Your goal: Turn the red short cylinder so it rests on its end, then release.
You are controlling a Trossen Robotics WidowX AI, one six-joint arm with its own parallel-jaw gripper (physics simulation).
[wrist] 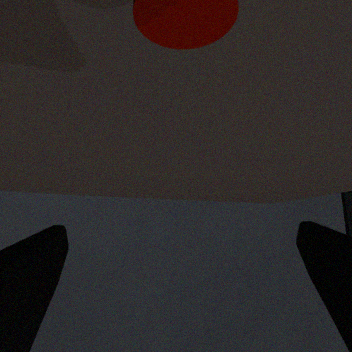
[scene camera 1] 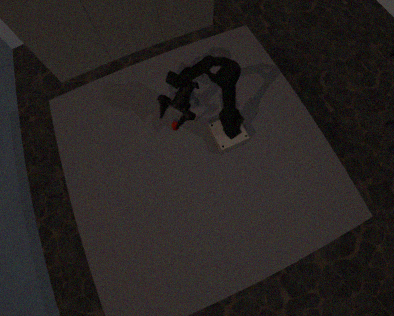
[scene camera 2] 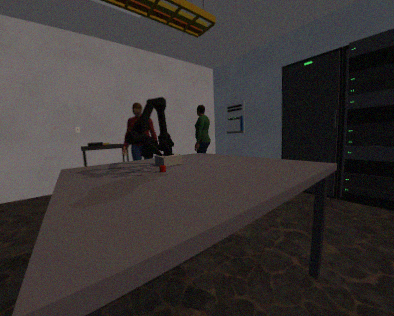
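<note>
The red short cylinder [scene camera 1: 174, 125] [scene camera 2: 163, 169] [wrist: 185, 22] stands upright on its end on the table. In the wrist view its rounded end is cut off by the top edge of the picture. My gripper [scene camera 1: 170, 122] [wrist: 184, 235] is open, with nothing between its fingers. In scene view 2 the gripper is above the table and behind the cylinder, apart from it. In scene view 1 one fingertip overlaps the cylinder's edge. In the wrist view the cylinder lies well away from both fingertips.
The arm's pale base plate [scene camera 1: 229, 143] [scene camera 2: 172, 160] sits on the grey table [scene camera 1: 200, 215] [scene camera 2: 200, 192], beside the cylinder in scene view 1. Behind the table in scene view 2 are a side table [scene camera 2: 105, 146], a person in red [scene camera 2: 132, 125] and a person in green [scene camera 2: 202, 130].
</note>
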